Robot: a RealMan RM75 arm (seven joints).
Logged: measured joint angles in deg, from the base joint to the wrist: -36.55, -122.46, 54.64, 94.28, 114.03, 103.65, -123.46; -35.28, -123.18, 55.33, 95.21, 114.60, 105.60, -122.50; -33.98, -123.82, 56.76, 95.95, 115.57, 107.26, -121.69; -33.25, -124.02, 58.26, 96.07, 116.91, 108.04, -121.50; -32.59, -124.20, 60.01, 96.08, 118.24, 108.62, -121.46; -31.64, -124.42, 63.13, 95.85, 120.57, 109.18, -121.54; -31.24, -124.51, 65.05, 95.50, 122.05, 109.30, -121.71; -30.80, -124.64, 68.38, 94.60, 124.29, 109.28, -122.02; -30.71, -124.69, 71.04, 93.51, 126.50, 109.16, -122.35; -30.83, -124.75, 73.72, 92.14, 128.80, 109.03, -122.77; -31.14, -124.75, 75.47, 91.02, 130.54, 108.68, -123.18; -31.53, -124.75, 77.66, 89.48, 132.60, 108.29, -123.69; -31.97, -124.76, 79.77, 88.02, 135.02, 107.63, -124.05; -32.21, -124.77, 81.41, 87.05, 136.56, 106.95, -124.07; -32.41, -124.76, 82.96, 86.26, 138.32, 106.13, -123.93; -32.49, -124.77, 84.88, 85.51, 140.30, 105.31, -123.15; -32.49, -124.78, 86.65, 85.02, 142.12, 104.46, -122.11; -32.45, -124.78, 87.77, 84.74, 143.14, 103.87, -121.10; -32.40, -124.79, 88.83, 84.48, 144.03, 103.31, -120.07; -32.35, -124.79, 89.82, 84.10, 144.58, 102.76, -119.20
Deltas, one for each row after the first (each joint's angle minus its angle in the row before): 1.27, -0.72, 0.69, 0.93, 0.57, 1.95, 0.96; 1.30, -0.64, 1.43, 0.74, 0.97, 1.66, 0.81; 0.73, -0.20, 1.50, 0.12, 1.34, 0.78, 0.19; 0.66, -0.18, 1.75, 0.01, 1.33, 0.58, 0.04; 0.95, -0.22, 3.12, -0.23, 2.33, 0.56, -0.08; 0.40, -0.09, 1.92, -0.35, 1.48, 0.12, -0.17; 0.44, -0.13, 3.33, -0.90, 2.24, -0.02, -0.31; 0.09, -0.05, 2.66, -1.09, 2.21, -0.12, -0.33; -0.12, -0.06, 2.68, -1.37, 2.30, -0.13, -0.42; -0.31, 0.00, 1.75, -1.12, 1.74, -0.35, -0.41; -0.39, 0.00, 2.19, -1.54, 2.06, -0.39, -0.51; -0.44, -0.01, 2.11, -1.46, 2.42, -0.66, -0.36; -0.24, -0.01, 1.64, -0.97, 1.54, -0.68, -0.02; -0.20, 0.01, 1.55, -0.79, 1.76, -0.82, 0.14; -0.08, -0.01, 1.92, -0.75, 1.98, -0.82, 0.78; 0.00, -0.01, 1.77, -0.49, 1.82, -0.85, 1.04; 0.04, 0.00, 1.12, -0.28, 1.02, -0.59, 1.01; 0.05, -0.01, 1.06, -0.26, 0.89, -0.56, 1.03; 0.05, 0.00, 0.99, -0.38, 0.55, -0.55, 0.87
